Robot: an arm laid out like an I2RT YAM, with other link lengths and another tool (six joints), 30 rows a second.
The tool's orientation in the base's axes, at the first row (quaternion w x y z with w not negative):
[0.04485, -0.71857, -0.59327, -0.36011]
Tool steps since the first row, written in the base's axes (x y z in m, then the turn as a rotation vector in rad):
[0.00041, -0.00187, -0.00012, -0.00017, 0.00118, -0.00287]
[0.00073, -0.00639, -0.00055, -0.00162, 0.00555, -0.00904]
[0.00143, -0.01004, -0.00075, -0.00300, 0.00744, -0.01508]
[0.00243, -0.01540, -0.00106, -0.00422, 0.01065, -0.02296]
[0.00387, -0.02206, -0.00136, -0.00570, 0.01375, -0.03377]
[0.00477, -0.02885, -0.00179, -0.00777, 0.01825, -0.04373]
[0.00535, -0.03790, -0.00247, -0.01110, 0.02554, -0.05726]
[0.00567, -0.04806, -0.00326, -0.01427, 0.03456, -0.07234]
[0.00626, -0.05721, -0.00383, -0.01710, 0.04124, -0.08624]
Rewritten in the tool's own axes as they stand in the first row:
[-0.00159, 0.00087, -0.00064, -0.00068, -0.00154, 0.00262]
[-0.00553, 0.00231, -0.00240, -0.00067, -0.00633, 0.00864]
[-0.00861, 0.00393, -0.00372, -0.00261, -0.01030, 0.01337]
[-0.01315, 0.00626, -0.00566, -0.00452, -0.01518, 0.02019]
[-0.01873, 0.00937, -0.00805, -0.00820, -0.02131, 0.02899]
[-0.02451, 0.01200, -0.01065, -0.01027, -0.02807, 0.03758]
[-0.03230, 0.01491, -0.01433, -0.01214, -0.03806, 0.04958]
[-0.04108, 0.01787, -0.01860, -0.01346, -0.04897, 0.06366]
[-0.04889, 0.02086, -0.02240, -0.01602, -0.05847, 0.07587]

